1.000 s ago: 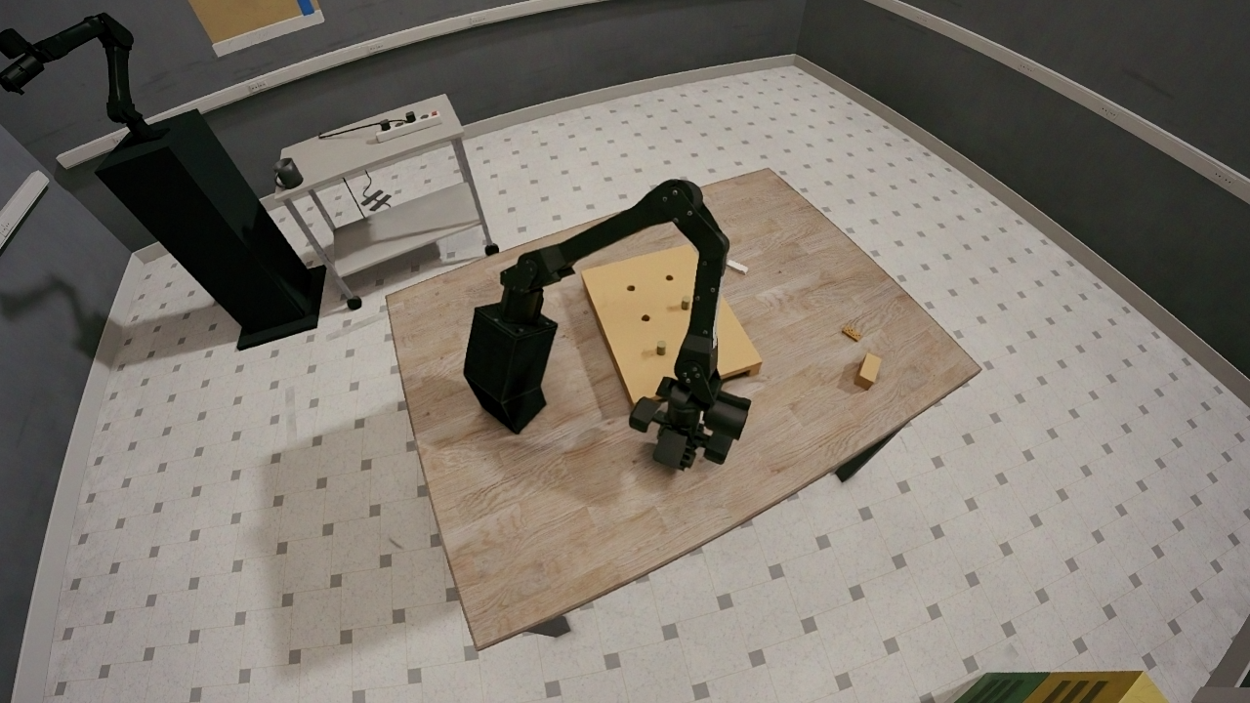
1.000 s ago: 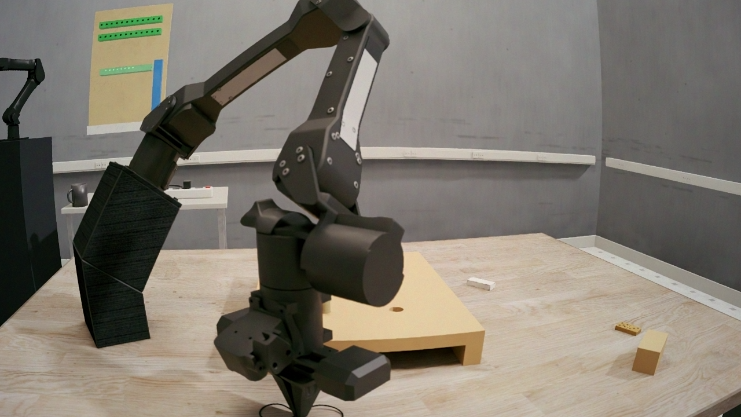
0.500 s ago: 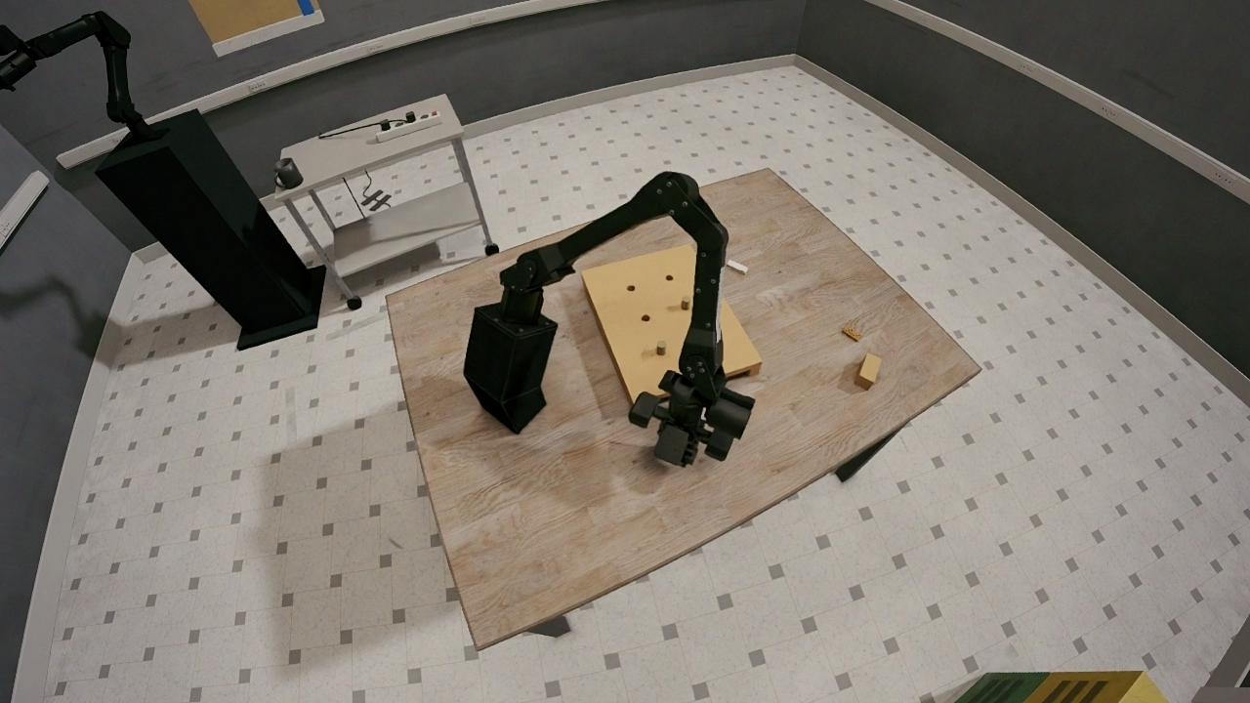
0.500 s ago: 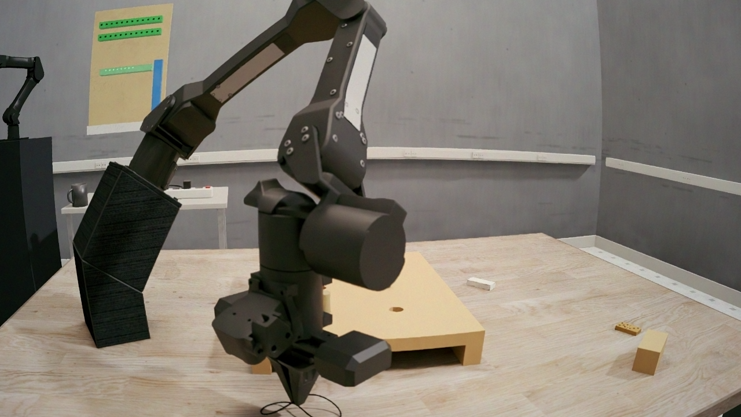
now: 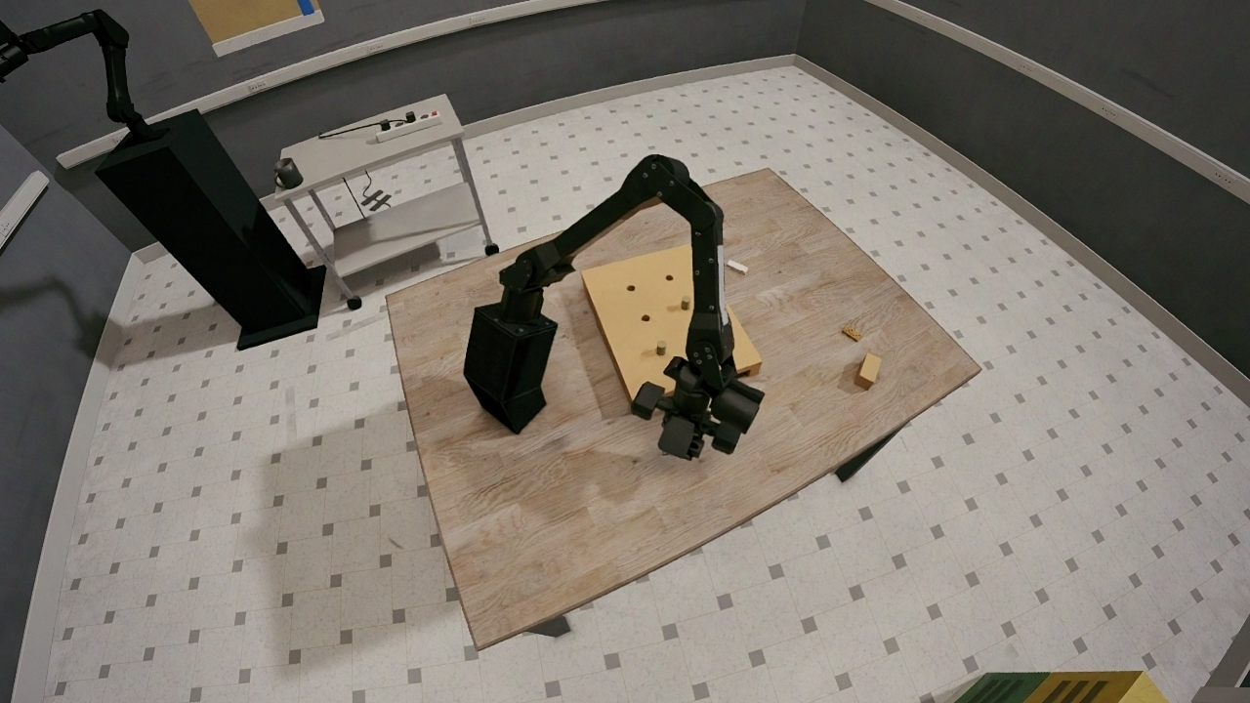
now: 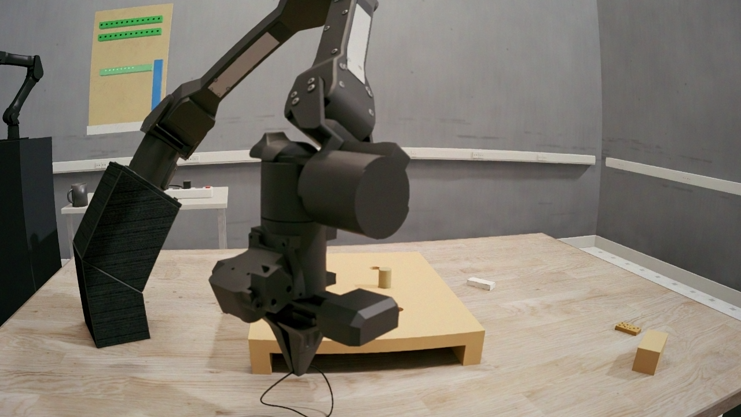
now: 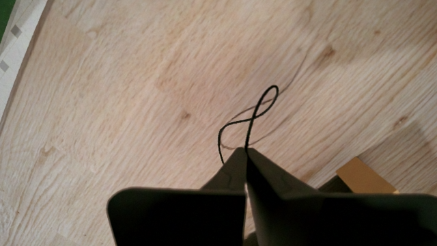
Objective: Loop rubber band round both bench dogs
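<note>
Right now my hand is 80 mm short of the tan board, 300 mm to the right of it and 60 mm above it. Round my hand: wooden block 460 mm ahead, 30 mm to the left, 80 mm below; white block 320 mm ahead, 420 mm to the left, 90 mm below; domino 490 mm ahead, 140 mm to the left, 90 mm below.
</note>
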